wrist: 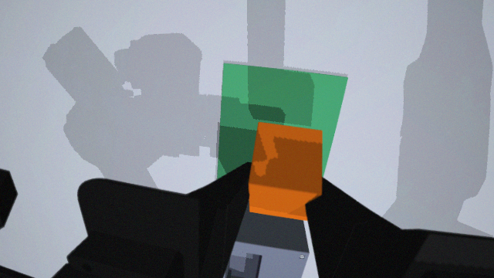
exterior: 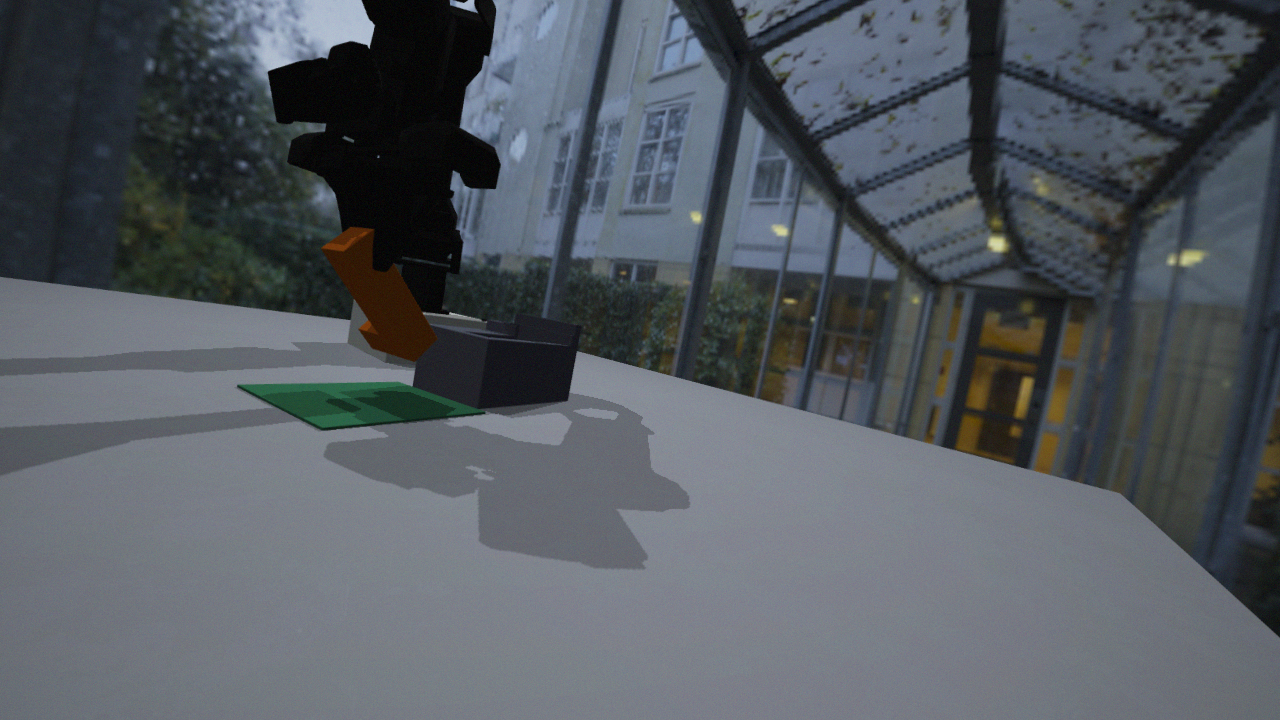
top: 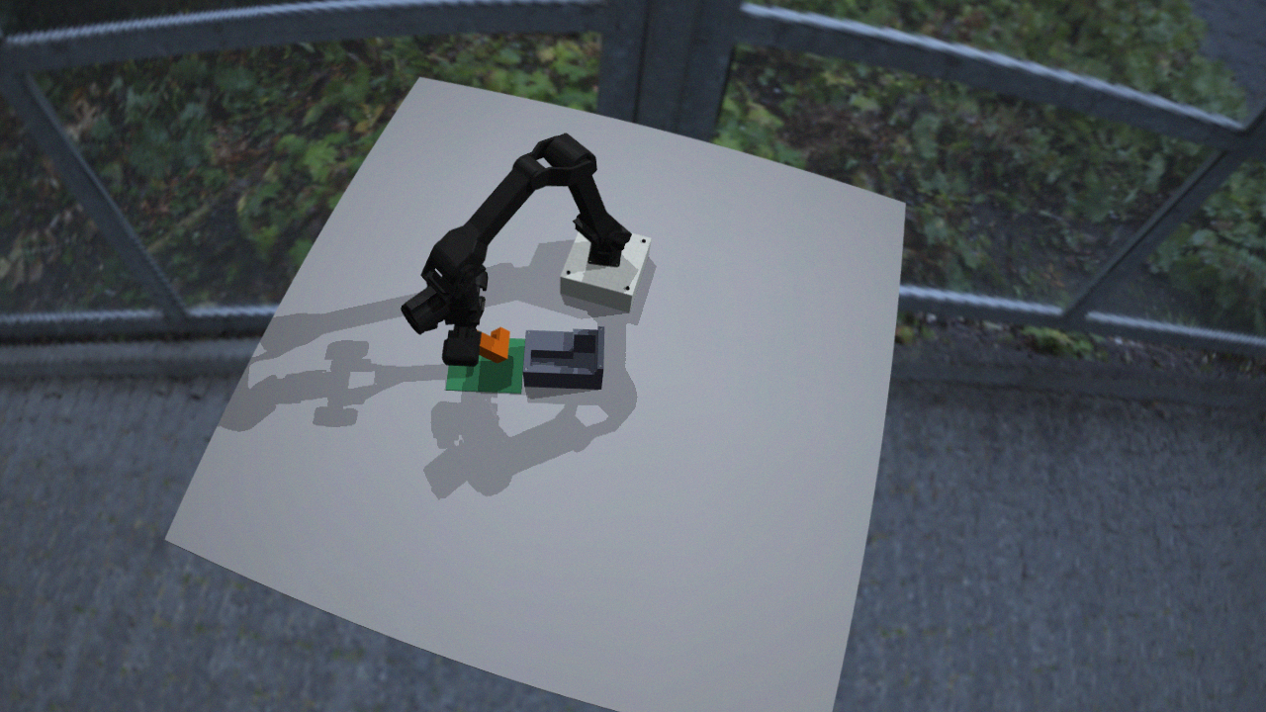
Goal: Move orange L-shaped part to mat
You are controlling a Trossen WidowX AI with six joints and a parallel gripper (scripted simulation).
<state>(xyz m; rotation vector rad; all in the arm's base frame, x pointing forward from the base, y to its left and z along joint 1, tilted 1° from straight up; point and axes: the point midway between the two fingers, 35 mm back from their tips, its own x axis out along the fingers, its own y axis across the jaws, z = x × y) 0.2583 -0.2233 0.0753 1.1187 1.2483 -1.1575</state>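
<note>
The orange L-shaped part is 20 mm behind my gripper tip, 30 mm to the left of it and 30 mm below it. Round my gripper tip: green mat 20 mm to the left, 120 mm below.
</note>
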